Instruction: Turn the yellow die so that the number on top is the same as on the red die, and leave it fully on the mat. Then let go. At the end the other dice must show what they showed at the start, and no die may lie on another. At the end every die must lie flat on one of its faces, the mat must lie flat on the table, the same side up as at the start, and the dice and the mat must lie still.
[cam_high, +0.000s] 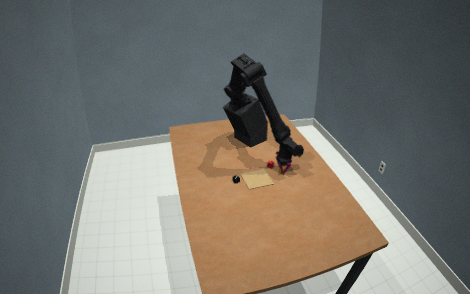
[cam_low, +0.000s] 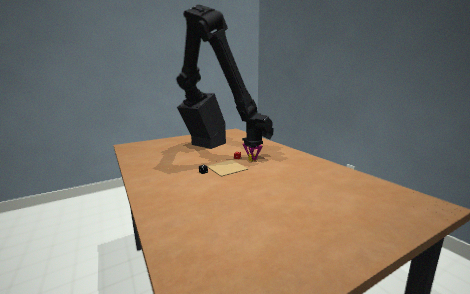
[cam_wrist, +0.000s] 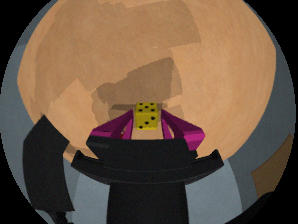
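The yellow die is right at my hand. Also, from my hand: red die 7 cm behind, 4 cm to the right; tan mat 16 cm to the right, 1 cm below, 1 cm ahead; black die 27 cm to the right, 1 cm behind.
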